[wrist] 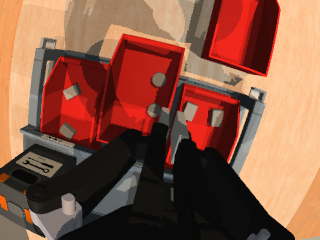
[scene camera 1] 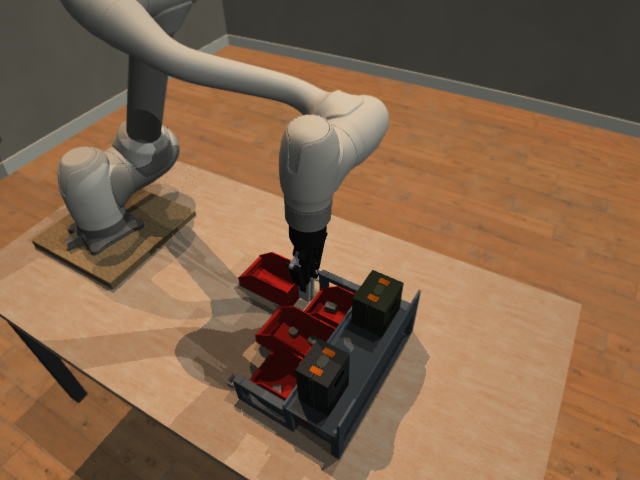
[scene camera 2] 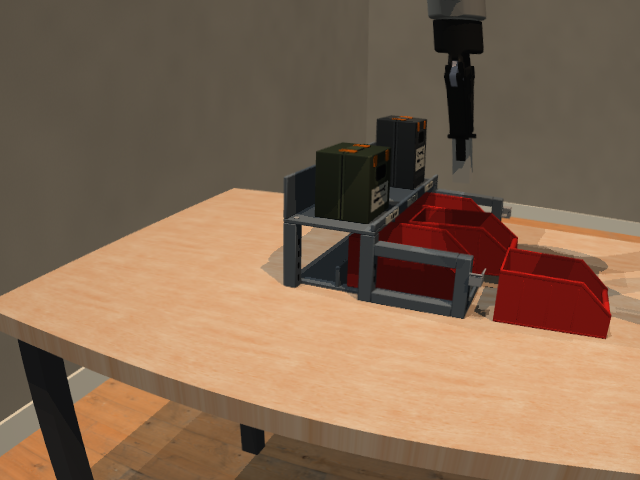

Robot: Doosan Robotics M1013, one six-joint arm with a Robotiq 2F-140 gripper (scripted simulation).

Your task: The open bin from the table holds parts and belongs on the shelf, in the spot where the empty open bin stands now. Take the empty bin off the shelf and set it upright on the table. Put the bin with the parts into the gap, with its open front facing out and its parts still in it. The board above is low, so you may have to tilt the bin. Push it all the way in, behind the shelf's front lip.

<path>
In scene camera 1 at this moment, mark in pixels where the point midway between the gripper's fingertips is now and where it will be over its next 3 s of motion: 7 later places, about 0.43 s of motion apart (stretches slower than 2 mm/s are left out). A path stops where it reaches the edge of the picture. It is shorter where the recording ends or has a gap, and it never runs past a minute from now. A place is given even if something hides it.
My gripper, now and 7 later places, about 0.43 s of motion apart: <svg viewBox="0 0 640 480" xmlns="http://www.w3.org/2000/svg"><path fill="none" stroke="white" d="M306 295L297 296L266 297L254 296L254 296L254 300L256 308L258 316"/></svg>
</path>
